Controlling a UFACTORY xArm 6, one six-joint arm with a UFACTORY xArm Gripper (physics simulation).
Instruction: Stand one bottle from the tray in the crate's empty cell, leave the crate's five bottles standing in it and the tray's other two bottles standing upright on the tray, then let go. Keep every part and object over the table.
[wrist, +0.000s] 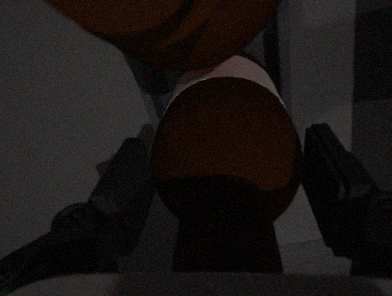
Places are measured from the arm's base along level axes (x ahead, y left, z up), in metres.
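Pixels of known places: gripper, fingertip midpoint: (223, 157).
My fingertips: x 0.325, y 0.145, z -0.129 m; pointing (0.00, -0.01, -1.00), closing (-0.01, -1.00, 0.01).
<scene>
Ahead of a thing's pixels: the offset from my fingertips to its top centre. "spot": to the spot under its first point. Level surfaces: height alone.
A brown bottle @(spot: 0.022 m ahead, 0.003 m right, 0.014 m up) (225, 130) with a pale label stands in the middle of the wrist view, its dark neck pointing toward the camera at the bottom. My gripper (223, 157) is shut on this bottle, with one finger against its left side and one against its right. A second brown bottle @(spot: 0.064 m ahead, 0.004 m left, 0.051 m up) (165, 25) shows in part at the top, just beyond the held one. Part of the grey tray @(spot: 0.020 m ahead, 0.041 m right, 0.074 m down) (284, 60) shows behind the bottles; the held bottle hides much of it. The crate and its empty cell do not show in this view.
The second bottle is very close to the held one at the top left. The pale table top @(0.099 m down) (322, 90) shows to the right, with a dark area (374, 60) at the upper right edge. The picture is dim.
</scene>
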